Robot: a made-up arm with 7 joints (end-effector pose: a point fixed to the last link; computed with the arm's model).
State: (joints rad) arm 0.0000 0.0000 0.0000 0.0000 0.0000 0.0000 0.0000
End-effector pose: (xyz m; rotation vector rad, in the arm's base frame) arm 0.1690 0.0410 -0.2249 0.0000 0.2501 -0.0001
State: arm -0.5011 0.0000 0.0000 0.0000 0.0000 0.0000 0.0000
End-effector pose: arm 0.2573 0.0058 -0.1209 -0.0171 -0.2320 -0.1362
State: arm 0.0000 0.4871 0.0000 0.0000 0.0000 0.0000 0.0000
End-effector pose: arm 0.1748 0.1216 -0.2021 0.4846 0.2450 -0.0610
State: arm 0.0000 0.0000 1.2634 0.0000 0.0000 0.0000 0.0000
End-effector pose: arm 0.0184 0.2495 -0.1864 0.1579 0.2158 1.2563
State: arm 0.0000 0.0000 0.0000 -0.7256 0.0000 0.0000 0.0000
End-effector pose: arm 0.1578 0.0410 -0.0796 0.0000 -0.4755 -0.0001
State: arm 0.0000 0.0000 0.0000 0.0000 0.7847 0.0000 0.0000
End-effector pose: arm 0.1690 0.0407 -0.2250 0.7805 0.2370 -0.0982
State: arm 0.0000 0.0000 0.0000 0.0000 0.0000 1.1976 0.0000
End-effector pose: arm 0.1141 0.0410 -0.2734 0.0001 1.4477 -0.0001
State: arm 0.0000 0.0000 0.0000 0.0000 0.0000 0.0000 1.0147
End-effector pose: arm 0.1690 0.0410 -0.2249 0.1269 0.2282 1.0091
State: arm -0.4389 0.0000 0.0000 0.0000 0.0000 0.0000 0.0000
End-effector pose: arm 0.2495 0.0106 -0.1360 -0.0150 -0.1721 -0.1195
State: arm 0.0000 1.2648 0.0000 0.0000 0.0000 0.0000 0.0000
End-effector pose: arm 0.2008 0.2019 -0.1007 1.2579 0.2156 -0.1582
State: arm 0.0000 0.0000 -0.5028 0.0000 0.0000 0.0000 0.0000
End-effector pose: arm 0.1435 -0.0654 -0.2184 -0.0628 0.2448 -0.5003
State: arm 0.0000 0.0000 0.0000 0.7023 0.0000 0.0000 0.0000
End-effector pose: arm 0.0850 0.0410 -0.3385 0.0001 0.9524 -0.0001
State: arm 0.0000 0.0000 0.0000 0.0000 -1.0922 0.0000 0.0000
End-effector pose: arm 0.1690 0.0414 -0.2251 -1.0862 0.2247 0.1364
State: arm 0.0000 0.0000 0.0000 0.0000 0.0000 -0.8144 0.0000
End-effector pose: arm 0.1609 0.0410 -0.1741 0.0000 -0.5643 -0.0001
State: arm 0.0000 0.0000 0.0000 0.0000 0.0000 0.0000 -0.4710
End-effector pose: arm 0.1690 0.0410 -0.2249 -0.0589 0.2454 -0.4687
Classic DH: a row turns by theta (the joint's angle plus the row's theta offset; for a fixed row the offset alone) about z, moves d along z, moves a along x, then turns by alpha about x. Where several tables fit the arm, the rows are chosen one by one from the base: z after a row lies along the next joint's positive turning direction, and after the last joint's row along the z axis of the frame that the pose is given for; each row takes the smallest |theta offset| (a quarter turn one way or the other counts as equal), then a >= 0, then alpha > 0; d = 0 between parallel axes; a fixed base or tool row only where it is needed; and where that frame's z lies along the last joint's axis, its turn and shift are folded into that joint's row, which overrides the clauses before.
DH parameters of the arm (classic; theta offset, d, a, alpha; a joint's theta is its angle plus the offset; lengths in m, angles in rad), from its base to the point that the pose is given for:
base (fixed): -0.071 0 0 -1.3004
joint 1: -1.3111 0.0321 -0.0115 -1.5708
joint 2: 1.2915 -0.0008 -0.005 1.5708
joint 3: 1.5708 -0.1665 0.015 -1.5708
joint 4: 1.5708 0.002 0.0078 1.5708
joint 5: 0 0.1402 -0.0003 -1.5708
joint 6: -1.5708 0 0.065 1.5708
joint 7: 0 0.0001 0 0

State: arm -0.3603 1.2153 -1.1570 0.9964 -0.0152 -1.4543 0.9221
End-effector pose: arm 0.1020 0.2233 -0.2046 0.8080 -0.1972 -0.3672
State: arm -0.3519 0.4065 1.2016 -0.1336 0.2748 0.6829 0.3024
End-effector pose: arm 0.0991 0.2883 -0.0895 0.2241 0.2694 1.5867
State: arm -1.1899 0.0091 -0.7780 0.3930 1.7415 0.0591 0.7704
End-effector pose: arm 0.2514 -0.1718 -0.0562 1.4179 -1.9210 0.1875
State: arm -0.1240 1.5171 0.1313 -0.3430 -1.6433 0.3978 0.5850
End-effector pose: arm 0.2089 0.1321 -0.0262 0.0607 0.3935 0.1862
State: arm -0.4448 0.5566 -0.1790 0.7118 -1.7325 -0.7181 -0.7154
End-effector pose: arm 0.2187 0.1860 -0.2159 -0.7045 -0.5292 0.0799
